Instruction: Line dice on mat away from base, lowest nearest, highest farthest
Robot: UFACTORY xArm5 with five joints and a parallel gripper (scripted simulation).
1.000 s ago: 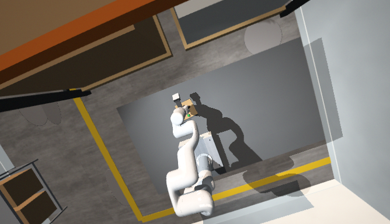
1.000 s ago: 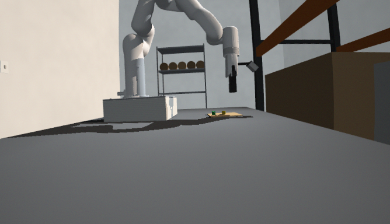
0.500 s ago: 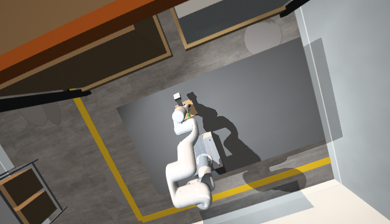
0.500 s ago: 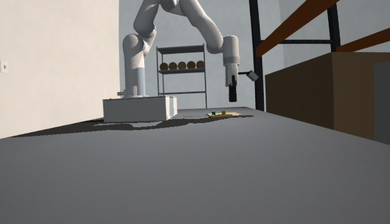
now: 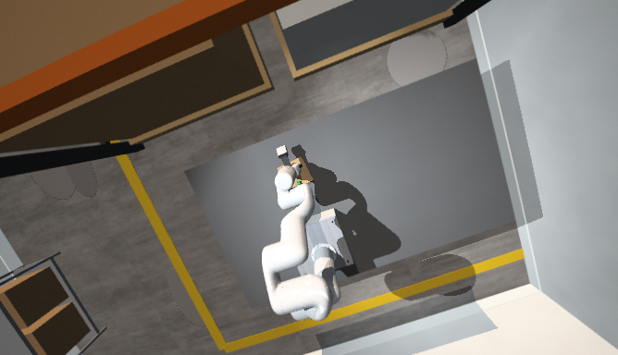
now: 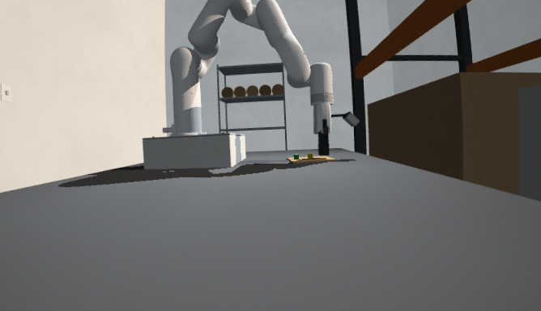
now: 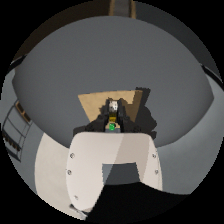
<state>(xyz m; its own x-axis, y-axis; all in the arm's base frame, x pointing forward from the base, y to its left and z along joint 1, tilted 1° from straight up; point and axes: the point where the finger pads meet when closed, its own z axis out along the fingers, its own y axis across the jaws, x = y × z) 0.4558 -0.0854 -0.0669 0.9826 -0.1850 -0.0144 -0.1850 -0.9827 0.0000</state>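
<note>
My hand is 1 cm above the white die. Round my hand: yellow die (4 cm behind, 2 cm below, 1 cm to the left); then green die (9 cm behind, 2 cm to the left, 2 cm below); then tan mat (4 cm behind, 3 cm below, 1 cm to the left).
</note>
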